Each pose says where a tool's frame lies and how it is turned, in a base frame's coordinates. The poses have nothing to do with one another.
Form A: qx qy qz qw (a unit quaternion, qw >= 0); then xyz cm.
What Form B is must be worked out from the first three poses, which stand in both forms.
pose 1, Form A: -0.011, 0.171, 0.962, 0.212, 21.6, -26.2, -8.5
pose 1, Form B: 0.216, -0.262, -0.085, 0.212, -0.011, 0.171, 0.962
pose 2, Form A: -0.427, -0.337, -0.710, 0.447, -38.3, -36.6, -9.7
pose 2, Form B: -0.383, -0.366, -0.097, 0.447, -0.427, -0.337, -0.710
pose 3, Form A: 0.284, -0.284, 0.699, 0.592, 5.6, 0.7, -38.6
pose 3, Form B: 0.056, 0.007, -0.386, 0.592, 0.284, -0.284, 0.699
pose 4, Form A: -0.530, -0.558, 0.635, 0.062, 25.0, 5.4, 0.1
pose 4, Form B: 0.250, 0.054, 0.001, 0.062, -0.530, -0.558, 0.635
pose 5, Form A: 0.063, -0.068, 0.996, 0.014, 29.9, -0.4, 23.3
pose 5, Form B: 0.299, -0.004, 0.233, 0.014, 0.063, -0.068, 0.996
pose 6, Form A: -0.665, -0.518, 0.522, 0.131, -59.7, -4.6, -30.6
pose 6, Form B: -0.597, -0.046, -0.306, 0.131, -0.665, -0.518, 0.522
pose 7, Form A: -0.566, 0.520, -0.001, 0.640, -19.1, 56.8, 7.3
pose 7, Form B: -0.191, 0.568, 0.073, 0.640, -0.566, 0.520, -0.001
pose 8, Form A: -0.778, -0.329, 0.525, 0.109, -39.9, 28.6, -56.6
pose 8, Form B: -0.399, 0.286, -0.566, 0.109, -0.778, -0.329, 0.525
